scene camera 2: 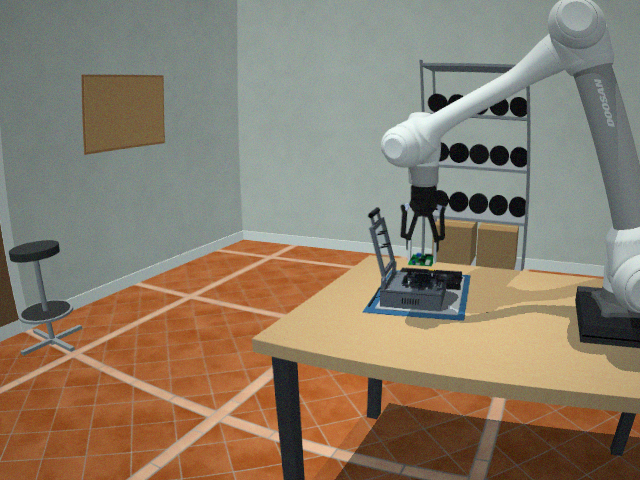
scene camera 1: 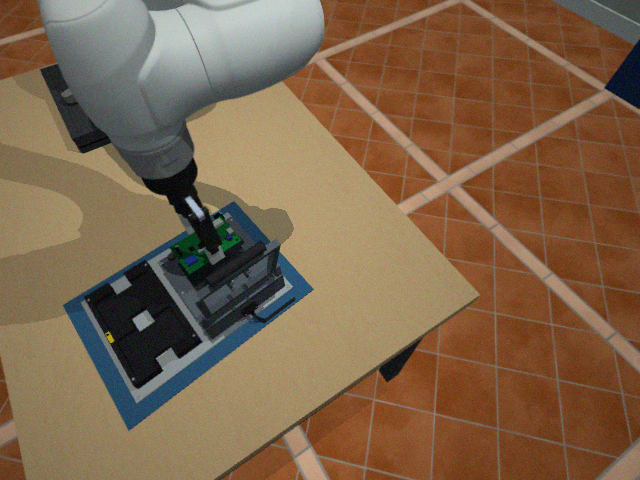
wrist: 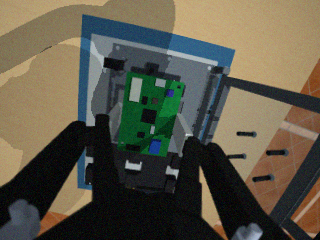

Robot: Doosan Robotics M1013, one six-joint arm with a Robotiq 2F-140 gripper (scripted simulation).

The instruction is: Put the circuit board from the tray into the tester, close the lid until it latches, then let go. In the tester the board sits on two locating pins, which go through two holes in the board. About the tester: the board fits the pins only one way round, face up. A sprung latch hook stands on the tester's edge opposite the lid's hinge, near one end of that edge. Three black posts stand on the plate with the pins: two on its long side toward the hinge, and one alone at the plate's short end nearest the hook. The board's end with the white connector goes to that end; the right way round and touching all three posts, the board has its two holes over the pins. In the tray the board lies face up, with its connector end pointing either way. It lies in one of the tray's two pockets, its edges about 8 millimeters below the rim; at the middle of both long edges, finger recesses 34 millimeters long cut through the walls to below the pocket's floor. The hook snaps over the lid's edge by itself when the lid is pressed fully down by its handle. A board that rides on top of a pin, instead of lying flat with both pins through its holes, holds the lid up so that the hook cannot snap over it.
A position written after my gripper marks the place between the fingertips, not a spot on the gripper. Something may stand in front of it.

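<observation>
Gripper, mine [scene camera 1: 206,245], [scene camera 2: 422,261], [wrist: 148,117]. Lid [scene camera 2: 384,253], [wrist: 273,119]. Pin plate [scene camera 1: 197,278].
</observation>
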